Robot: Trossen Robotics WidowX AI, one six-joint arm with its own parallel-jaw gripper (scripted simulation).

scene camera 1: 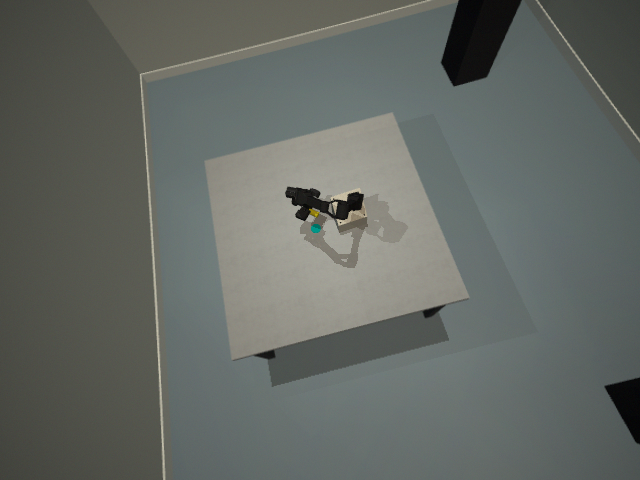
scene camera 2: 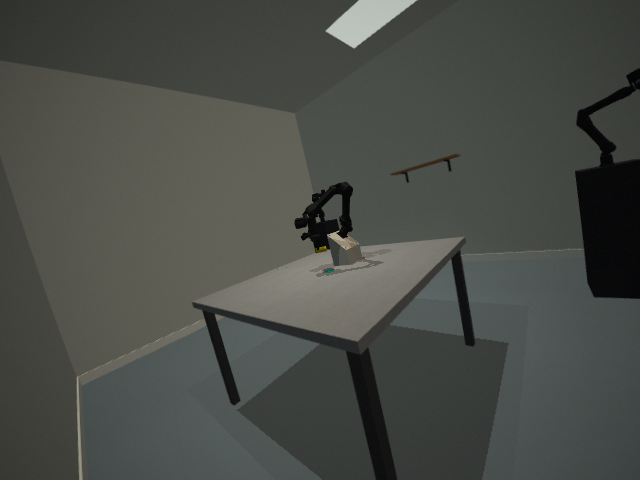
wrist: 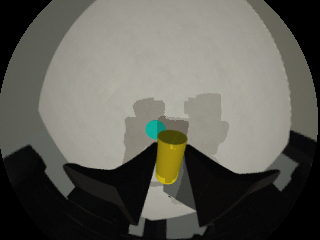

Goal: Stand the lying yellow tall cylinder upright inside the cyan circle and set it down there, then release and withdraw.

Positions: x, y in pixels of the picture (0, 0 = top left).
Labels:
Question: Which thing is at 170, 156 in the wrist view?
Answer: A yellow tall cylinder.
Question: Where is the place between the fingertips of my gripper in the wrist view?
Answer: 171, 146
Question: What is my gripper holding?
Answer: A yellow tall cylinder.

